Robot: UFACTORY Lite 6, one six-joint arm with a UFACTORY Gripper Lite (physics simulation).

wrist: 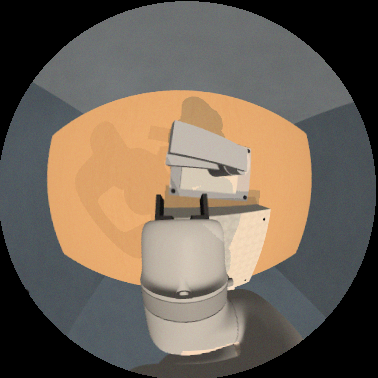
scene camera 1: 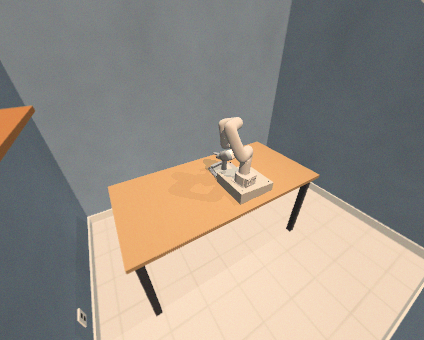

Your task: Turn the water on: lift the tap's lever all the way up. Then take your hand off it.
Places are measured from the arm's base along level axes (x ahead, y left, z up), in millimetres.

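Pixels of known places: hand, tool point: [wrist: 181,206]; arm's base, link origin: [scene camera 1: 242,180].
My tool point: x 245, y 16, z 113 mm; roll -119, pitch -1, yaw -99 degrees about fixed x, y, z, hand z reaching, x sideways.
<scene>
For each thing: its top centre in the pictures, then the offset to it from my tool point. "pt": a spot on its surface instead. Level surfaces: height alone.
- grey tap, surface spot: [wrist: 180,193] pt 3 mm left, 12 mm back, 191 mm down
- spout, surface spot: [wrist: 175,161] pt 0 mm left, 63 mm ahead, 118 mm down
- wooden table, surface height: 199 mm down
The grey tap [wrist: 180,193] [scene camera 1: 213,170] stands on its plate at the front of the robot's base, partly hidden by the arm in the scene view. Its lever [wrist: 207,145] is a broad grey bar. In the wrist view its free end, at the left, looks wider than its pivot end, so it slopes upward; how far up is hard to judge from above. The spout [wrist: 175,161] shows partly beneath it. My gripper [wrist: 182,206] is open, with two black fingers apart and nothing between them. It is clear of the lever, which lies beyond the fingertips.
The pale base block [scene camera 1: 256,192] [wrist: 250,235] carries the arm. It stands on the wooden table [scene camera 1: 165,220] [wrist: 280,180] close behind the tap's plate. Arm shadows fall across the table. A grey wall [scene camera 1: 165,75] rises beyond the table's far edge.
</scene>
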